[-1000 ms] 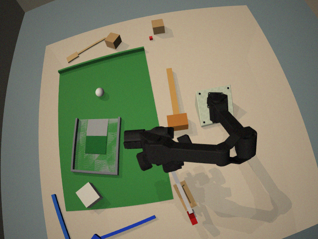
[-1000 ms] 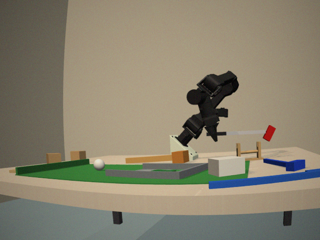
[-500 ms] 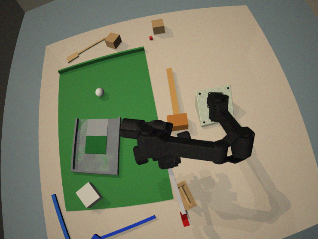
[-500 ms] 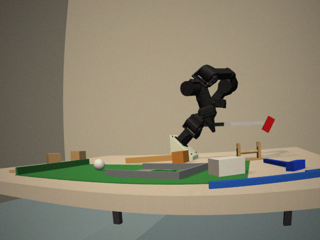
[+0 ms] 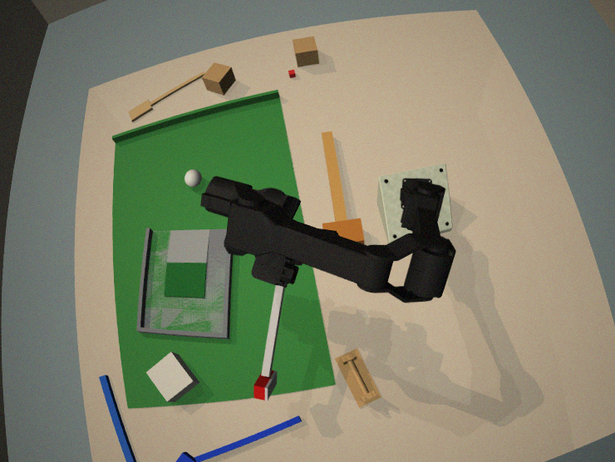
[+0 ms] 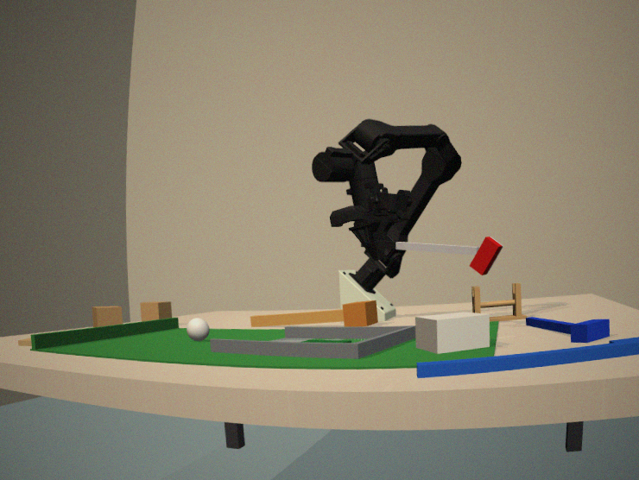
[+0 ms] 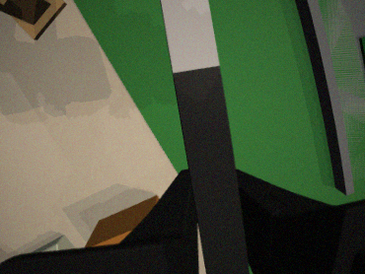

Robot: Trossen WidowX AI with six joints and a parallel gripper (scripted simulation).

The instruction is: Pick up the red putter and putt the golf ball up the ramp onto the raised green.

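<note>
The red putter lies 12 cm to the left of my gripper tip, 2 cm ahead of it and 1 cm above it. Round my gripper tip: white block (28 cm ahead, 21 cm to the left, 11 cm below); then small rack (21 cm to the left, 12 cm behind, 10 cm below); then white golf ball (26 cm to the right, 24 cm ahead, 11 cm below).
</note>
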